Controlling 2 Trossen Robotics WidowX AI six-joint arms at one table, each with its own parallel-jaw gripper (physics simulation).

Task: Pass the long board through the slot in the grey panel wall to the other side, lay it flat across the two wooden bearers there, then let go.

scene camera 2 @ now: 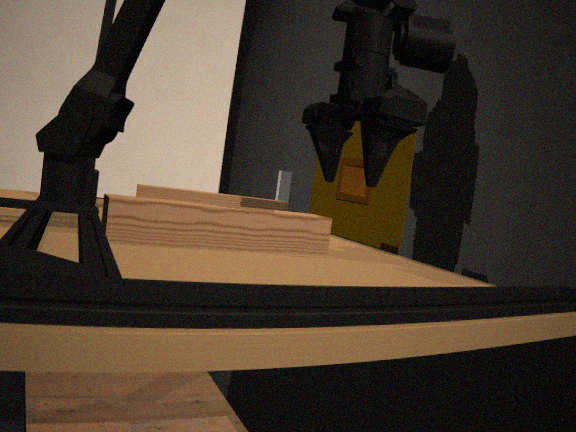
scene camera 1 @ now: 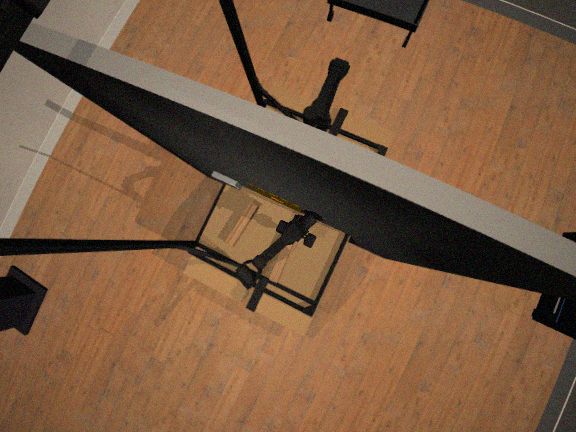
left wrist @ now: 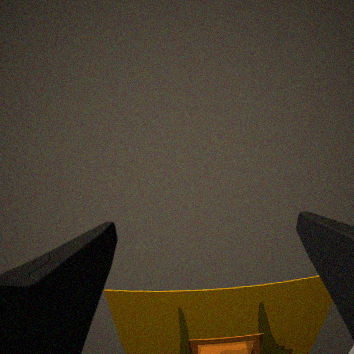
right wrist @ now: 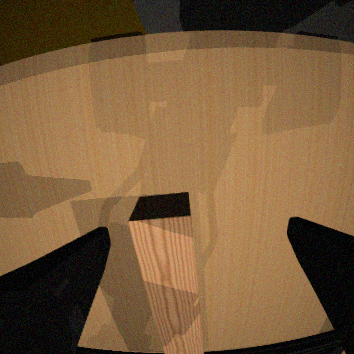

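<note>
Two wooden bearers lie apart on the tabletop: the nearer bearer (scene camera 2: 215, 225) (right wrist: 170, 285) and the farther bearer (scene camera 2: 190, 194) (scene camera 1: 243, 224). The slot (scene camera 2: 353, 182) (left wrist: 225, 346) is a square opening in the yellow part of the grey panel wall (scene camera 2: 280, 100) (left wrist: 200, 125). My right gripper (scene camera 2: 350, 183) (right wrist: 199, 232) (scene camera 1: 296, 234) is open and empty, pointing down; the nearer bearer's dark end shows below and between its fingers in the right wrist view. My left gripper (left wrist: 208, 227) is open and empty, facing the wall above the slot. I cannot make out the long board.
The black table frame (scene camera 1: 209, 215) (scene camera 2: 300, 305) edges the table, and a black post (scene camera 1: 100, 245) joins it at the left. A pale block (scene camera 2: 284, 186) (scene camera 1: 226, 179) shows by the wall. The yellow panel (scene camera 2: 370, 225) (left wrist: 145, 310) surrounds the slot. Arm shadows fall across the tabletop (right wrist: 260, 175).
</note>
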